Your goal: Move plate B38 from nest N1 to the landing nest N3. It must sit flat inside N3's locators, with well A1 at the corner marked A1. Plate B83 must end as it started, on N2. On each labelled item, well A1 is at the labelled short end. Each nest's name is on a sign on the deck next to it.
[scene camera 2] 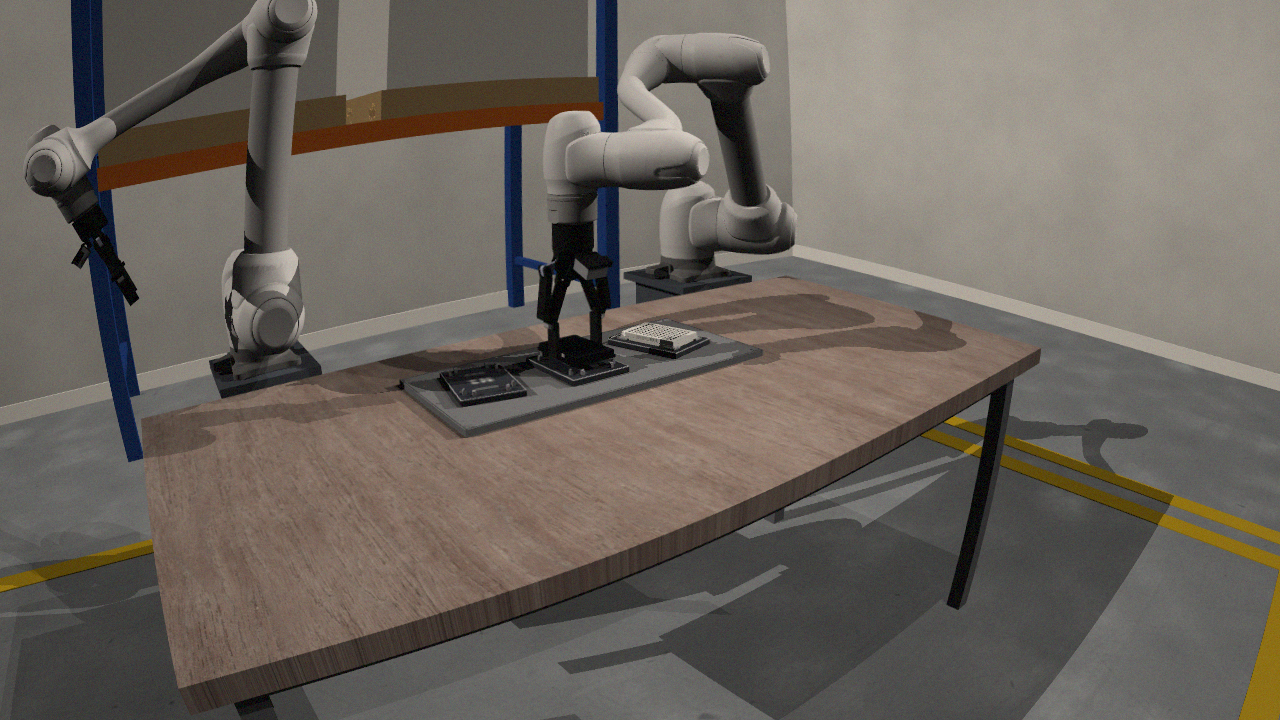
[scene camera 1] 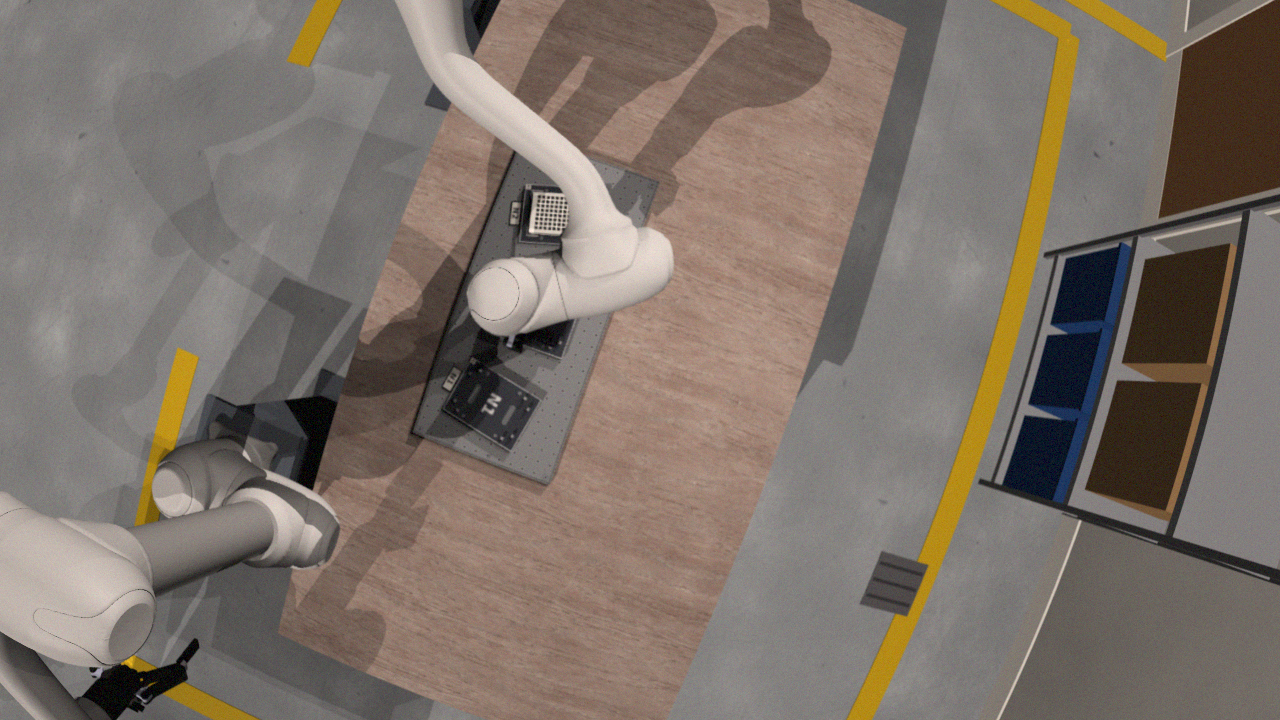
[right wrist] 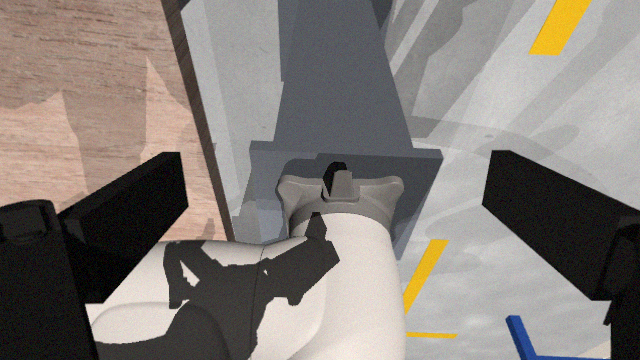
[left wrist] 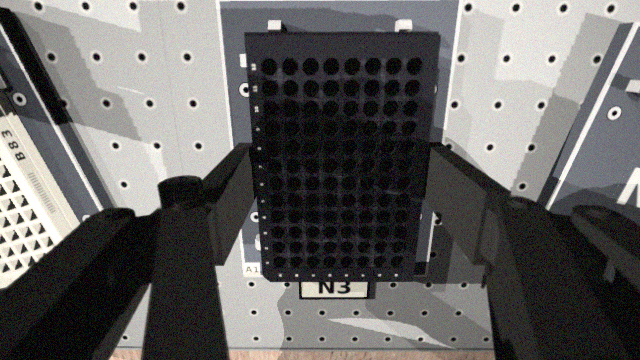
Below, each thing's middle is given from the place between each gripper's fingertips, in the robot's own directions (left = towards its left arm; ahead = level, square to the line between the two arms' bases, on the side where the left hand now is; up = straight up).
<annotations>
Right now my left hand is 20 mm above the black plate B38 (scene camera 2: 575,350). Also, from my left hand: nest N3 (scene camera 2: 551,363): 50 mm below; then nest N1 (scene camera 1: 520,417): 20 mm behind, 190 mm to the right, 50 mm below; then white plate B83 (scene camera 1: 538,220): 20 mm behind, 210 mm to the left, 40 mm below.
The nest N1 lies 48 cm ahead of my right hand (scene camera 1: 167,628), 67 cm to the left of it and 21 cm below it. From my right hand the other things lie so: black plate B38: 50 cm ahead, 86 cm to the left, 18 cm below; nest N3: 50 cm ahead, 86 cm to the left, 21 cm below; white plate B83: 48 cm ahead, 107 cm to the left, 20 cm below.
</annotations>
